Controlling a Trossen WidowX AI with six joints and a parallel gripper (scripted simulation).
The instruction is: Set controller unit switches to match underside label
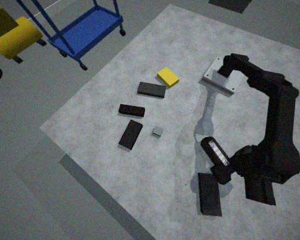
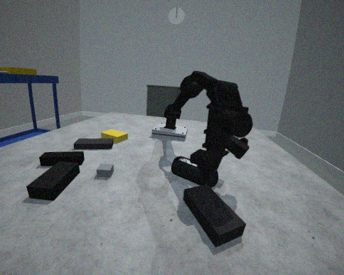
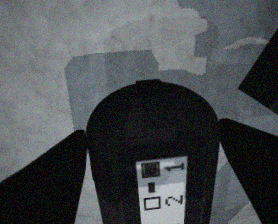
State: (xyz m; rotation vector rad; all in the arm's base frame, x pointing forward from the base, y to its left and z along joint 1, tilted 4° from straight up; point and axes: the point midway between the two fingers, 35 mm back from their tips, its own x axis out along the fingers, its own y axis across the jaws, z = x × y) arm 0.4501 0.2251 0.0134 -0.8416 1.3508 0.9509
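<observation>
Now: gripper tip 13 cm short of the dark block and 1 cm above it. The rest, counted from my gripper tip: yellow block 24 cm behind, 47 cm to the right, 1 cm below; then grey cube 6 cm ahead, 32 cm to the right, 1 cm below.
</observation>
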